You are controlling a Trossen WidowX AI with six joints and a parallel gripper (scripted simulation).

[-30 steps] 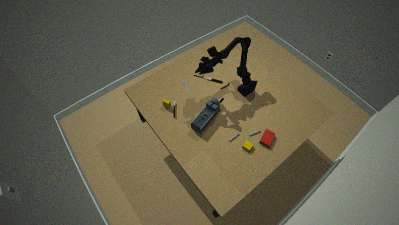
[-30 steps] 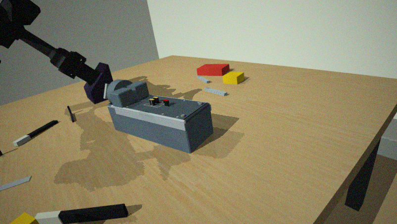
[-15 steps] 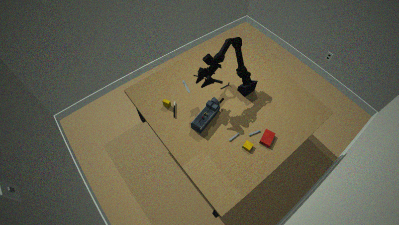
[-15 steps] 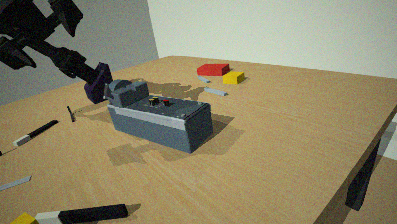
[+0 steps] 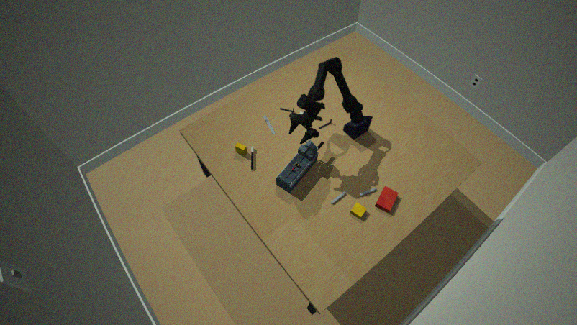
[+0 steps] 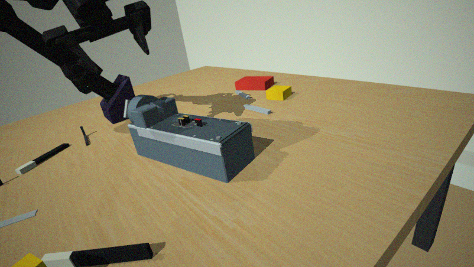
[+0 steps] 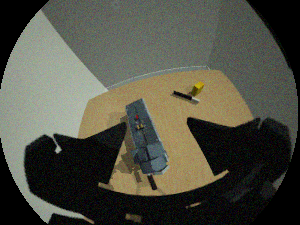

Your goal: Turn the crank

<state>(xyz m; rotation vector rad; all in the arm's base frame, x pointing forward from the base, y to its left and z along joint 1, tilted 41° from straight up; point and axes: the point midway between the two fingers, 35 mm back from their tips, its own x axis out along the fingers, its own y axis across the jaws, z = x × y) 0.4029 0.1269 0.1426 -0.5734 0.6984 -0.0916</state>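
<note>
Right now the dark crank handle is 150 mm behind my gripper tip, 20 mm to the left of it and 130 mm below it. From my gripper tip the other things lie so: red pointer 60 mm ahead, 90 mm to the left, 130 mm below; then red block 300 mm behind, 460 mm to the left, 190 mm below; then grey bar 10 mm behind, 300 mm to the right, 210 mm below.
</note>
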